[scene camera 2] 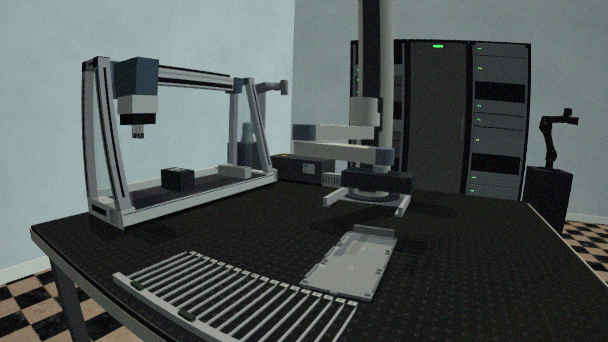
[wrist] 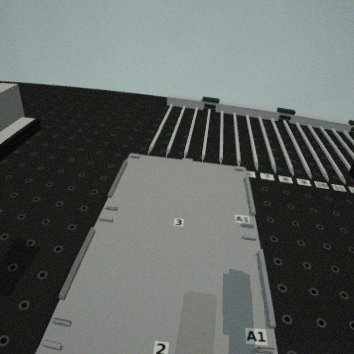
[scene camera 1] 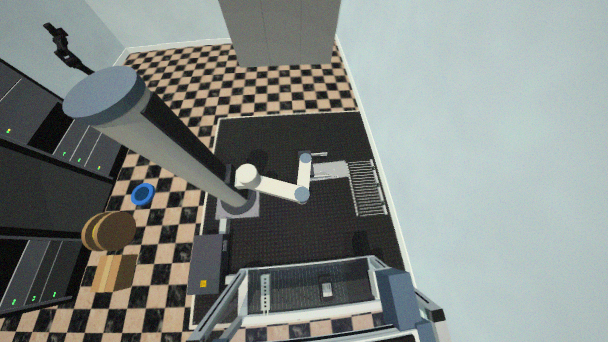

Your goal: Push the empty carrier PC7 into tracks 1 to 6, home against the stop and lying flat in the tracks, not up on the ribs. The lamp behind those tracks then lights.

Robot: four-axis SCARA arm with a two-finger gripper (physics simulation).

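Pixels of known places: gripper, fingertip midpoint: [scene camera 2: 361, 207] [wrist: 194, 124] [scene camera 1: 329, 164]; arm's base, origin of the base link: [scene camera 2: 370, 197] [scene camera 1: 239, 197].
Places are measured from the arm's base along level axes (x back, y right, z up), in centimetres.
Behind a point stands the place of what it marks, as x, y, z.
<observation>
The empty grey carrier [scene camera 1: 341, 170] @[-75.8, -13.8, 2.4] [scene camera 2: 352, 265] @[-69.1, -14.8, 2.4] [wrist: 170, 250] @[-67.2, -14.9, 2.4] lies on the table, its front end at the near ends of the ribs. Its long body is outside the track rack, whose stop bar [scene camera 2: 165, 305] @[-101.0, 5.0, 2.9] [wrist: 245, 111] @[-100.2, -7.1, 2.1] runs along the far ends. In the wrist view the carrier's front hides the low track labels, and labels from about 6 upward show to its right. The green lamps [scene camera 2: 187, 315] @[-101.0, -0.4, 3.5] [wrist: 211, 100] @[-100.3, -13.3, 3.2] look dark. My gripper [scene camera 2: 364, 206] @[-64.4, -14.2, 13.9] [wrist: 194, 124] @[-64.4, -14.2, 13.9] is open and empty, low behind the carrier's raised rear edge, fingers wide apart. Whether the carrier touches the ribs is unclear.
A gantry frame [scene camera 1: 310, 317] @[-43.1, 67.5, 16.5] [scene camera 2: 200, 200] @[-53.1, 45.0, 3.7] stands on the table, with a black block [scene camera 2: 178, 179] @[-56.5, 52.6, 10.8] inside. A dark box [scene camera 1: 207, 262] @[10.9, 39.8, 12.8] [scene camera 2: 297, 167] @[3.5, 37.4, 8.8] stands near the arm's column [scene camera 1: 175, 145] @[-6.3, 4.0, 72.2]. The table edge lies close behind the stop bar.
</observation>
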